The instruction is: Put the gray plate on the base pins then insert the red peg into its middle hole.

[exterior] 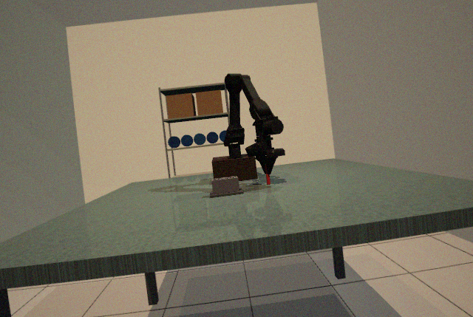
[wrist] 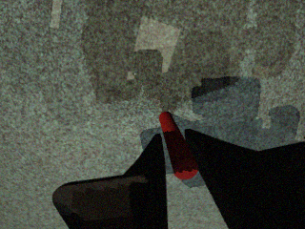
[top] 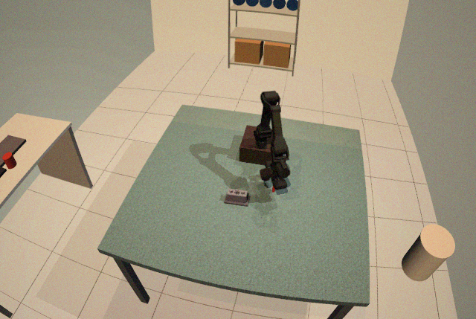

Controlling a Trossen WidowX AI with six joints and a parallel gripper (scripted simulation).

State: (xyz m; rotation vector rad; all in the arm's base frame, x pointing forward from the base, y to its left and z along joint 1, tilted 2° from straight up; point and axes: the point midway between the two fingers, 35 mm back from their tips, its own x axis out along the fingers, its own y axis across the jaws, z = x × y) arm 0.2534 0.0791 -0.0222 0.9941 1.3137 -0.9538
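Now: gripper tip 19 cm to the left of the gray plate, 8 cm short of it and 1 cm below it. Also, from my gripper tip: red peg: right at my gripper tip; base: 19 cm to the right, 8 cm ahead, 3 cm below.
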